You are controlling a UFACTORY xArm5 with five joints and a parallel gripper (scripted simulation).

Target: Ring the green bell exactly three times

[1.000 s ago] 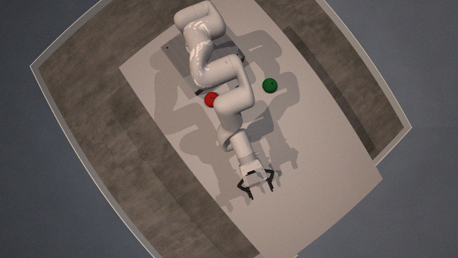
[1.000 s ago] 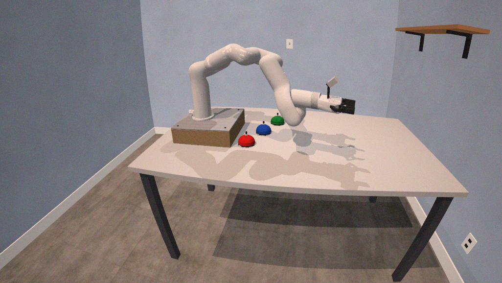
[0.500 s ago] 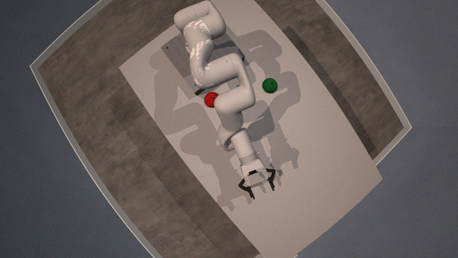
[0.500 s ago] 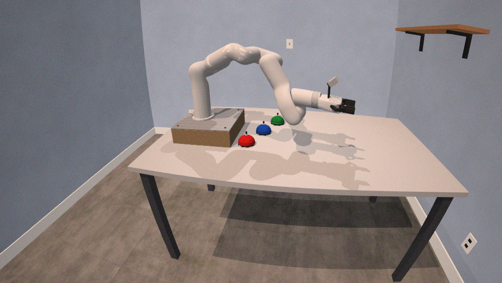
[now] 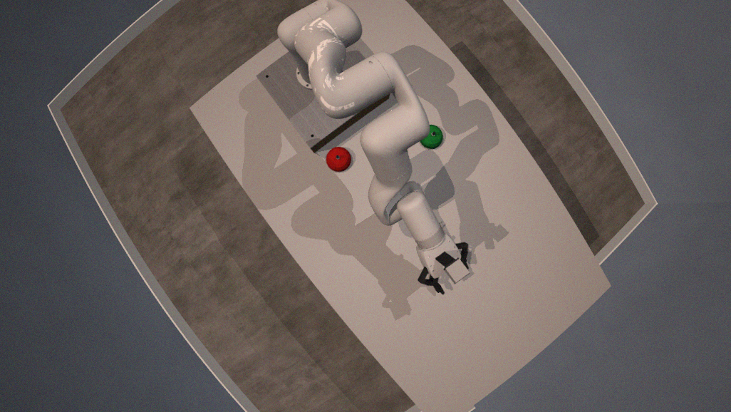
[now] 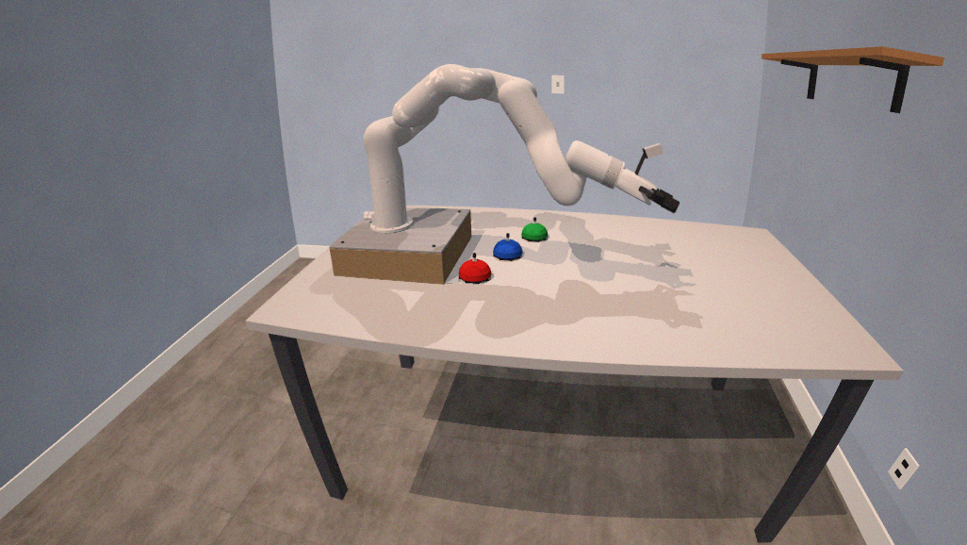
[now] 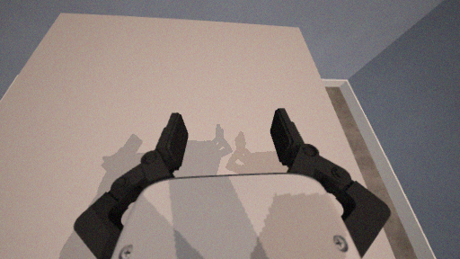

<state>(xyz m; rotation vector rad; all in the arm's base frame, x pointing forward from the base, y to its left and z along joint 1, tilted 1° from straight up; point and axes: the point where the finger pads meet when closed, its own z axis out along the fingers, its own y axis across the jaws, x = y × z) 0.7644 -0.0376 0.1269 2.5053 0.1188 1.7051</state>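
Right now my hand is 38 cm past the green bell, 24 cm to the right of it and 18 cm above it. From my hand the other things lie so: blue bell (43 cm behind, 18 cm below, 9 cm to the left); red bell (49 cm behind, 18 cm below, 6 cm to the right).
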